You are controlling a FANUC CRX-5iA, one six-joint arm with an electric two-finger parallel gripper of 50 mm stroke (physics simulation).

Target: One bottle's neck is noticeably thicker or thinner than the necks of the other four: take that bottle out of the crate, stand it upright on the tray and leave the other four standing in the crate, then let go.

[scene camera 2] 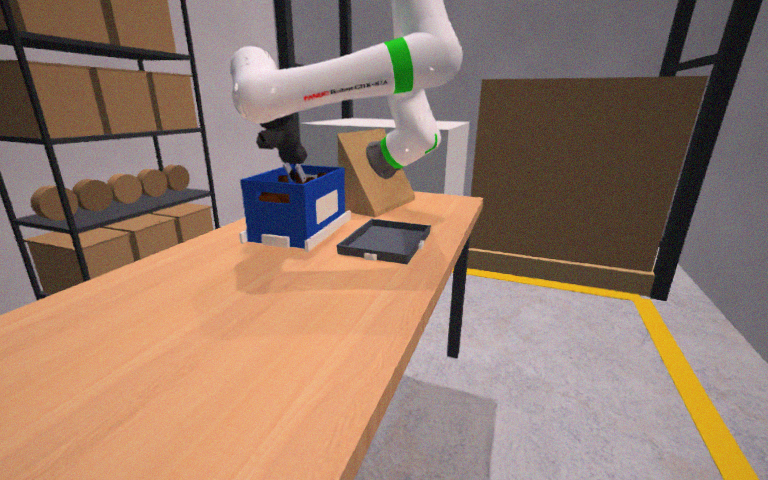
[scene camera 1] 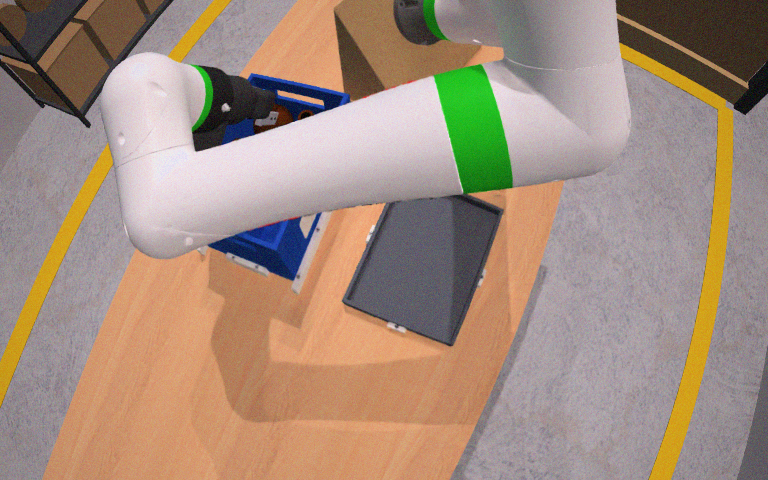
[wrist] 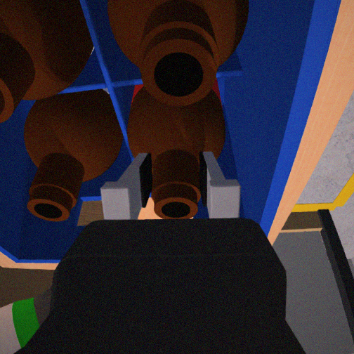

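The blue crate holds brown bottles; four show in the wrist view. My gripper points down into the crate and is shut on the neck of one bottle, just below its rim. That bottle is in a cell beside the crate's side wall. A neighbouring bottle stands to its left. Another bottle above it in the wrist view shows a larger rim and mouth, and a further bottle is partly cut off. A fifth bottle cannot be made out. The dark grey tray holds no bottle.
White blocks edge the crate on the wooden table, and small white blocks edge the tray. A brown wedge-shaped stand carries the robot base behind the crate and tray. The forearm hangs over the crate.
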